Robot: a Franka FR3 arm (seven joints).
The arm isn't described. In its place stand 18 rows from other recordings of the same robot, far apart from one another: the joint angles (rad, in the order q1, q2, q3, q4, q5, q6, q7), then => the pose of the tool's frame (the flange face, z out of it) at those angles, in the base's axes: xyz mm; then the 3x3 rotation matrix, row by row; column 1 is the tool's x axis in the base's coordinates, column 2 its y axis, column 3 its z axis.
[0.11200, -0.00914, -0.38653, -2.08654, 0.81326, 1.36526, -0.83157] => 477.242 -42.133 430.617; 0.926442 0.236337 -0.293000; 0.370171 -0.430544 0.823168; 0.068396 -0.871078 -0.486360
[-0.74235, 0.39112, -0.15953, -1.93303, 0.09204, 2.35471, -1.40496] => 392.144 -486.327 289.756; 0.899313 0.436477 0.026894; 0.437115 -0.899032 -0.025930; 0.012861 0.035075 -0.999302
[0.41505, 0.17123, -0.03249, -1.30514, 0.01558, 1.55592, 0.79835] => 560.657 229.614 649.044; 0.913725 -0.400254 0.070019; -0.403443 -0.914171 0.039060; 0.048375 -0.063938 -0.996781
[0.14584, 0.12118, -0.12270, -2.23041, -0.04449, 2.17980, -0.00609] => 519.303 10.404 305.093; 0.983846 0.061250 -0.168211; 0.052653 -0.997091 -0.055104; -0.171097 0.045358 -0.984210
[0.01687, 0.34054, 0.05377, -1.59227, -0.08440, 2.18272, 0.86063] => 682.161 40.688 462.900; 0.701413 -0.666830 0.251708; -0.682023 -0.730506 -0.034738; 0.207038 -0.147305 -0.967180
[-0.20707, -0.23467, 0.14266, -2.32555, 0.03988, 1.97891, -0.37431] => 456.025 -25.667 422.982; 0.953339 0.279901 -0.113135; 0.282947 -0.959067 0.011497; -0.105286 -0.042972 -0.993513
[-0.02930, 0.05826, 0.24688, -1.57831, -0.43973, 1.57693, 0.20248] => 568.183 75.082 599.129; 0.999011 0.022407 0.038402; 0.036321 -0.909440 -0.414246; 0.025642 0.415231 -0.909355
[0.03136, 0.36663, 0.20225, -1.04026, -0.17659, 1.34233, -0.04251] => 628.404 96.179 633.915; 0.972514 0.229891 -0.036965; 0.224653 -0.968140 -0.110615; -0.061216 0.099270 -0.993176
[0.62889, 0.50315, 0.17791, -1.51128, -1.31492, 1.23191, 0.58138] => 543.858 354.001 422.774; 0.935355 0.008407 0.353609; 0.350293 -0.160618 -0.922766; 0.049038 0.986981 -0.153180
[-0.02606, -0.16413, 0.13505, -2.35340, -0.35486, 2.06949, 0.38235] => 466.118 33.250 388.394; 0.995607 -0.076651 -0.053779; -0.090265 -0.938385 -0.333594; -0.024895 0.336983 -0.941182
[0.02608, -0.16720, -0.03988, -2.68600, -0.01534, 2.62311, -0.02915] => 418.387 -4.945 297.232; 0.994176 0.028205 0.104016; 0.028607 -0.999588 -0.002380; 0.103906 0.005342 -0.994573
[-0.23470, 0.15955, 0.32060, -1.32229, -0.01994, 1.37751, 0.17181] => 580.261 30.024 636.763; 0.991007 -0.090721 -0.098357; -0.088946 -0.995787 0.022292; -0.099965 -0.013343 -0.994902
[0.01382, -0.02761, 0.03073, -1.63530, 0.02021, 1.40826, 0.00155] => 524.950 26.044 597.139; 0.979135 0.042253 -0.198770; 0.045192 -0.998926 0.010271; -0.198123 -0.019040 -0.979992
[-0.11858, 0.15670, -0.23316, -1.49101, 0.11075, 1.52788, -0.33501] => 564.983 -183.428 570.811; 0.996347 -0.022191 -0.082463; -0.013069 -0.993895 0.109555; -0.084391 -0.108077 -0.990554
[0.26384, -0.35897, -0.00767, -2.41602, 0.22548, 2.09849, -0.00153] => 420.226 121.089 449.168; 0.989026 0.147742 0.000243; 0.144633 -0.968544 0.202496; 0.030153 -0.200238 -0.979283
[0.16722, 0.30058, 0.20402, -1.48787, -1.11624, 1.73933, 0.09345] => 648.254 144.769 545.122; 0.888477 0.268882 0.371902; 0.456607 -0.436662 -0.775137; -0.046025 0.858504 -0.510737
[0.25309, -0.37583, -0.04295, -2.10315, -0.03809, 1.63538, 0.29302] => 422.647 83.804 564.077; 0.993697 -0.072845 -0.085209; -0.076569 -0.996210 -0.041273; -0.081879 0.047537 -0.995508
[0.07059, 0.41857, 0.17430, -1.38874, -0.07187, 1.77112, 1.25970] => 665.555 139.397 471.567; 0.529048 -0.848089 -0.029195; -0.848536 -0.529094 -0.006754; -0.009719 0.028346 -0.999551
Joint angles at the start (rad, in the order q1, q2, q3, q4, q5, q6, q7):
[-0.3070 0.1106 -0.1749 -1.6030 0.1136 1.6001 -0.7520]
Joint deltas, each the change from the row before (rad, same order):
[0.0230 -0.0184 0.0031 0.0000 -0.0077 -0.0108 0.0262]
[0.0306 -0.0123 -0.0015 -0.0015 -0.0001 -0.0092 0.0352]
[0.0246 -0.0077 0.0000 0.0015 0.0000 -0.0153 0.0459]
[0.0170 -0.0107 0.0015 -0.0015 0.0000 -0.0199 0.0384]
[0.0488 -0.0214 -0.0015 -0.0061 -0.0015 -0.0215 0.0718]
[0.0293 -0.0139 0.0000 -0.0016 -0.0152 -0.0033 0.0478]
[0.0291 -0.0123 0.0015 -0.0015 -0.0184 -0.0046 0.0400]
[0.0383 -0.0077 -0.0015 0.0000 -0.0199 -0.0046 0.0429]
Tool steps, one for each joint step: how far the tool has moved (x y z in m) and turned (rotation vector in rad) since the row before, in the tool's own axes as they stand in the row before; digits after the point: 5 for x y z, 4 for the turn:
[0.00471 -0.01524 -0.00763 -0.0084 -0.0012 -0.0018]
[0.00715 -0.01597 -0.00362 0.0000 -0.0017 0.0052]
[0.00562 -0.01367 -0.00219 0.0043 -0.0075 0.0205]
[0.00172 -0.01174 -0.00226 0.0073 -0.0104 0.0191]
[0.00650 -0.02711 -0.00385 0.0028 -0.0114 0.0233]
[0.00289 -0.01513 -0.00450 -0.0173 -0.0027 0.0182]
[0.00259 -0.01521 -0.00375 -0.0193 -0.0057 0.0096]
[0.00459 -0.01755 -0.00212 -0.0210 -0.0086 0.0069]

